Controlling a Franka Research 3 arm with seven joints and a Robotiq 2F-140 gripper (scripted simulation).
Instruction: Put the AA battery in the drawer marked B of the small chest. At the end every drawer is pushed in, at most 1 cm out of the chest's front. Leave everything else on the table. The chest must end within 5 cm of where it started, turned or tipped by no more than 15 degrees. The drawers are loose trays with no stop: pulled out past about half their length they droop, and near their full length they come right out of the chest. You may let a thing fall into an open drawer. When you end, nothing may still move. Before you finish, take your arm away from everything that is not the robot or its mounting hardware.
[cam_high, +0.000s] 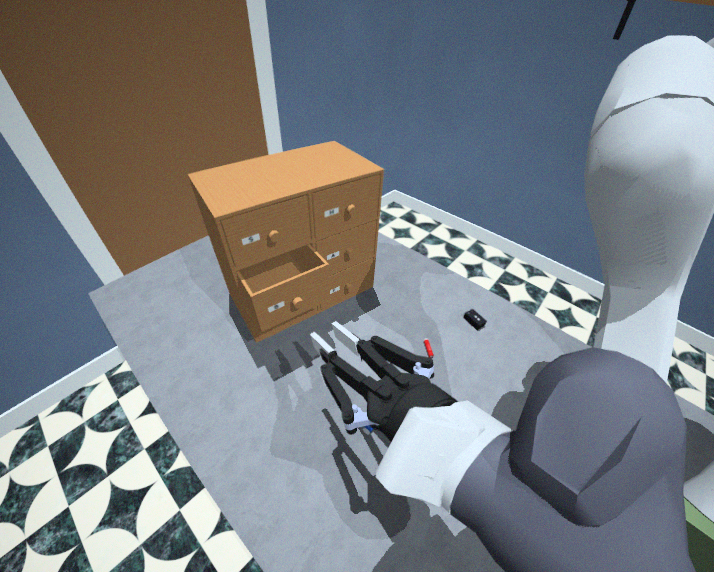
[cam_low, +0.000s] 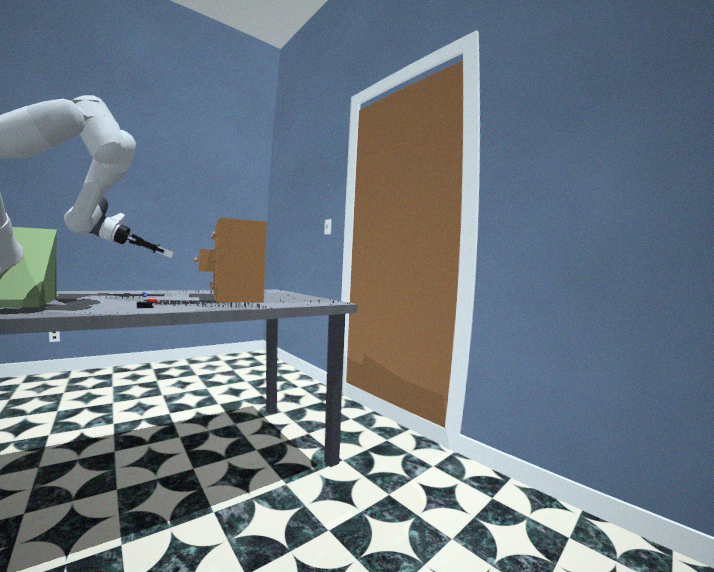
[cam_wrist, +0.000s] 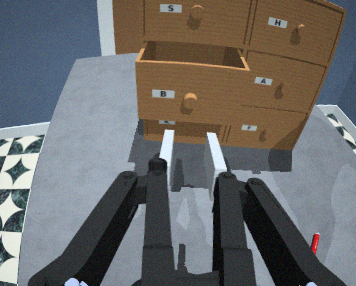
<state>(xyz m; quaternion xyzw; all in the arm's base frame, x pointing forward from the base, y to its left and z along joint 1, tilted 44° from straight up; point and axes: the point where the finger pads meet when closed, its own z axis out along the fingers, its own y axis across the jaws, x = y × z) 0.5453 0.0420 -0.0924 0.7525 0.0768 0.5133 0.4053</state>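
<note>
My gripper is now 8 cm past the blue AA battery, 1 cm to the left of it and 18 cm above it. From my hand the other things lie so: small black object: 12 cm behind, 35 cm to the right, 18 cm below; then red cylinder: 8 cm behind, 21 cm to the right, 18 cm below.
</note>
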